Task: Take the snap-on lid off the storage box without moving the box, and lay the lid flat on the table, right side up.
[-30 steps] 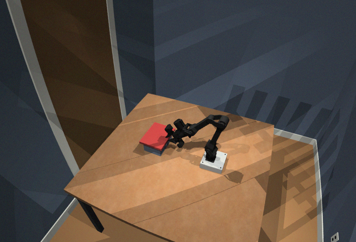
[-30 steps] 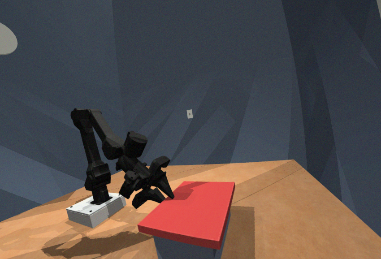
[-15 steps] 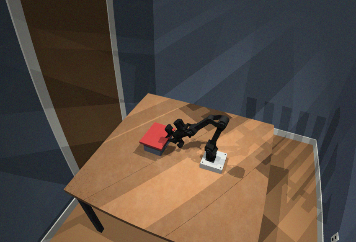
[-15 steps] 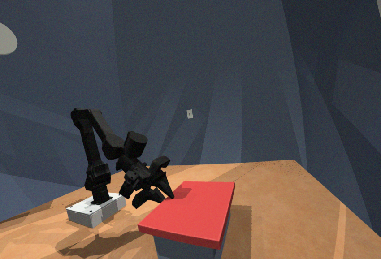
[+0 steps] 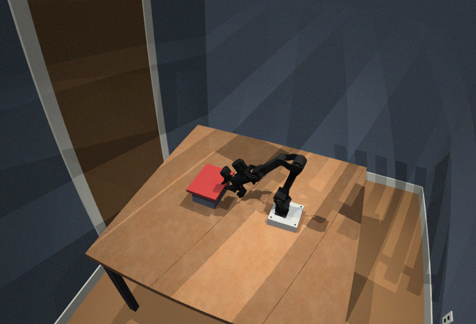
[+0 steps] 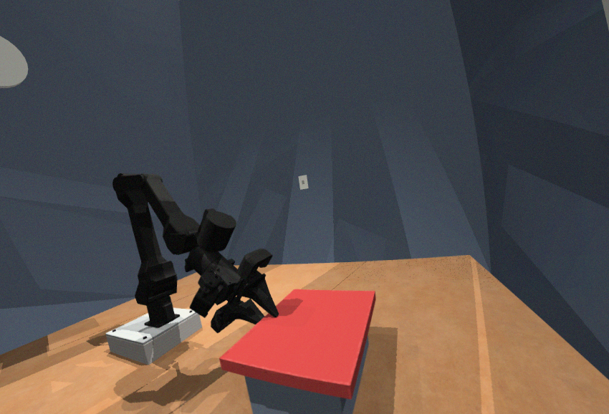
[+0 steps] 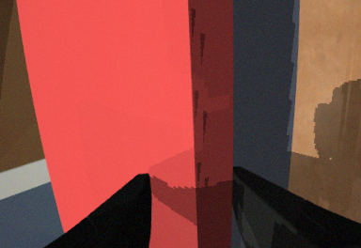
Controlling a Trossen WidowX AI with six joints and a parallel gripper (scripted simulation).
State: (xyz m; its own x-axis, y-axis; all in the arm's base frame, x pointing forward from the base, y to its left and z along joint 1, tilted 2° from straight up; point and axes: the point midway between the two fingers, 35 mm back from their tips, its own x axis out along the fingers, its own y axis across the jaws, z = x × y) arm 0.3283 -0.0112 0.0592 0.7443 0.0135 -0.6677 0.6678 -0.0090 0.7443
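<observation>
The red lid lies 80 mm ahead of my gripper tip and 10 mm above it. Also, from my gripper tip: grey-blue storage box 80 mm ahead, 40 mm below.
</observation>
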